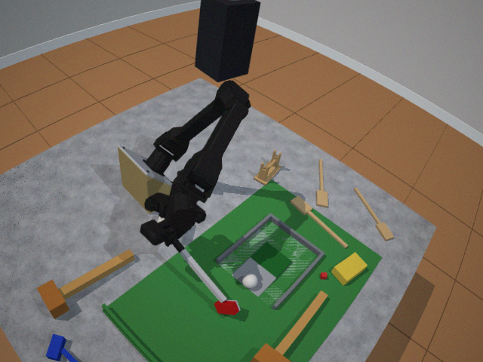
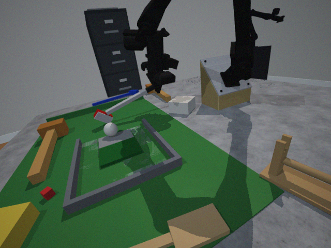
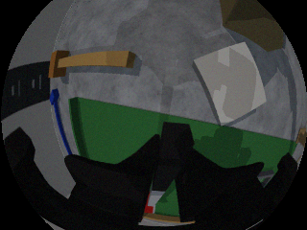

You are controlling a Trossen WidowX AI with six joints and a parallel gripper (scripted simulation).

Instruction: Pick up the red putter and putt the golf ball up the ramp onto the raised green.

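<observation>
My gripper tip is now 80 mm past the white block, 60 mm to the right of it and 50 mm above it. Round my gripper tip: blue putter: 370 mm to the right, 180 mm ahead, 60 mm below; white golf ball: 200 mm ahead, 130 mm to the left, 50 mm below; small red cube: 330 mm to the left, 320 mm ahead, 70 mm below.
</observation>
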